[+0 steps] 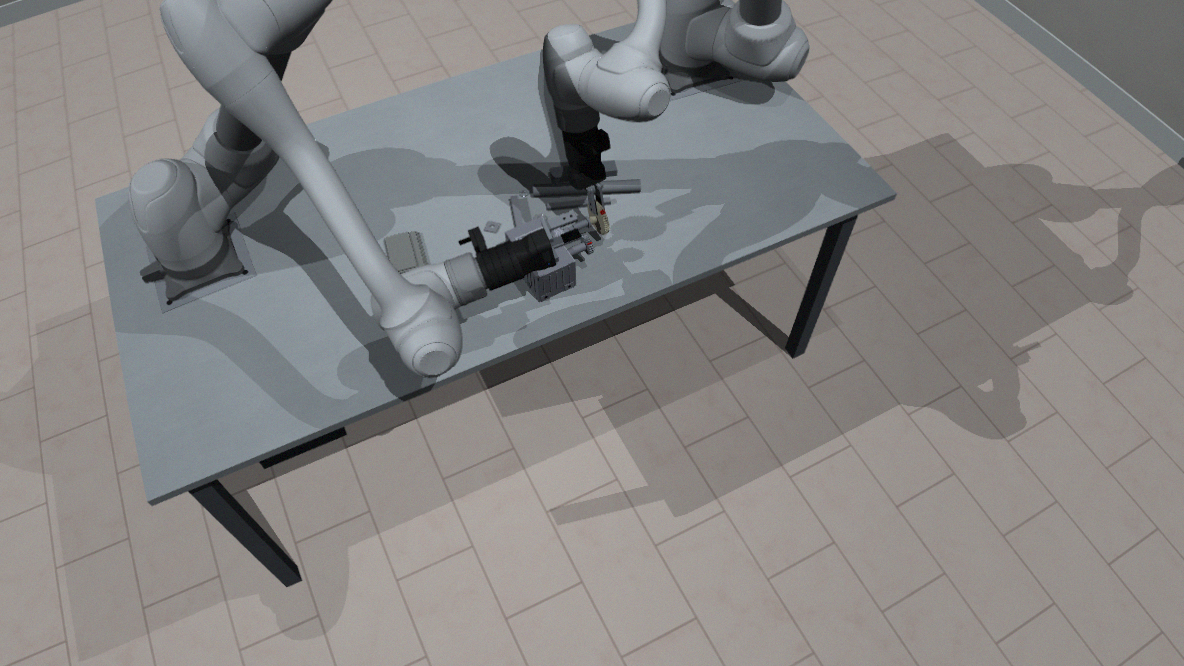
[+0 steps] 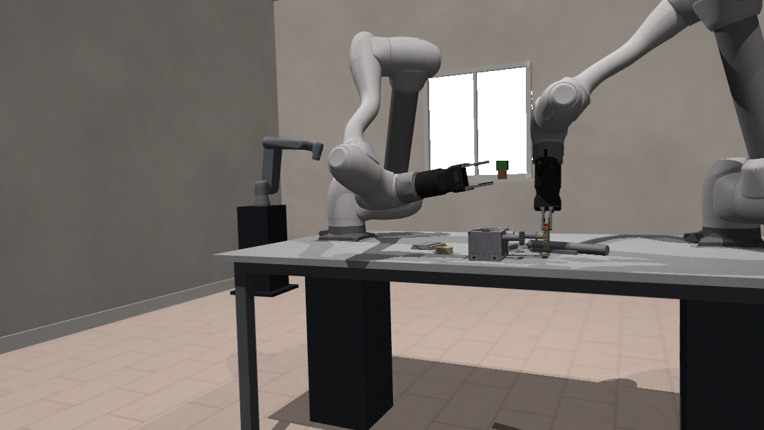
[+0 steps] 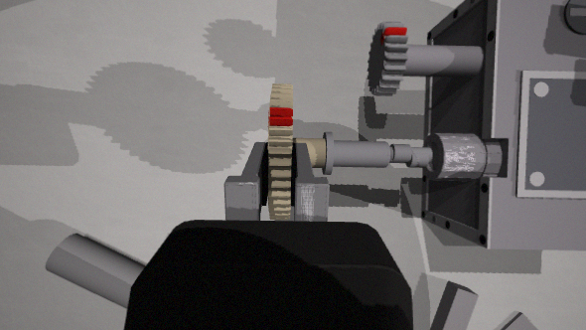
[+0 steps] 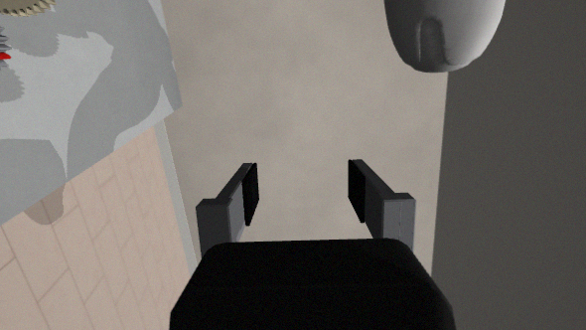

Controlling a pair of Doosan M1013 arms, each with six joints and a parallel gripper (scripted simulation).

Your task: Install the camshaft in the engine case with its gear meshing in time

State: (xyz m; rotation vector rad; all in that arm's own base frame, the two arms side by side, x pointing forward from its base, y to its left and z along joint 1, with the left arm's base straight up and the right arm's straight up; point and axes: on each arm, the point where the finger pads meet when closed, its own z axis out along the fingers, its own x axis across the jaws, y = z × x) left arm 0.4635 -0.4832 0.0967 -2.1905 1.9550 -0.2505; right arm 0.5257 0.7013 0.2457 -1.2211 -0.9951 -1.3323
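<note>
Right now the small crank gear is 7 cm ahead of my left hand, 6 cm to the right of it and 3 cm below it. From my left hand the other things lie so: round tan block 3 cm behind, 31 cm to the right, 9 cm below; thin bar 10 cm behind, 1 cm to the left, 9 cm below; small square plate 14 cm behind, 20 cm to the right, 10 cm below.
</note>
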